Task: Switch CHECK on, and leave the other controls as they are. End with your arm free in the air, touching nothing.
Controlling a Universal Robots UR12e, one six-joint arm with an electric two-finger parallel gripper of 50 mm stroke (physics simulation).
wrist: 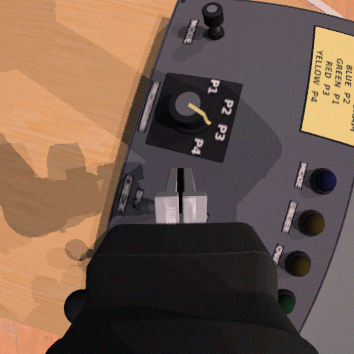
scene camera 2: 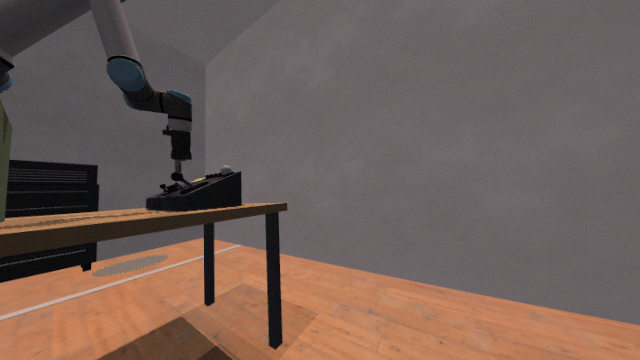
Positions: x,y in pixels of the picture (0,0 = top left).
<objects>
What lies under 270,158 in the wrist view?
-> A dark sloped control console.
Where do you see a dark sloped control console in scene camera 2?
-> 220,190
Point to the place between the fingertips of my gripper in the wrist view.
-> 180,181
</objects>
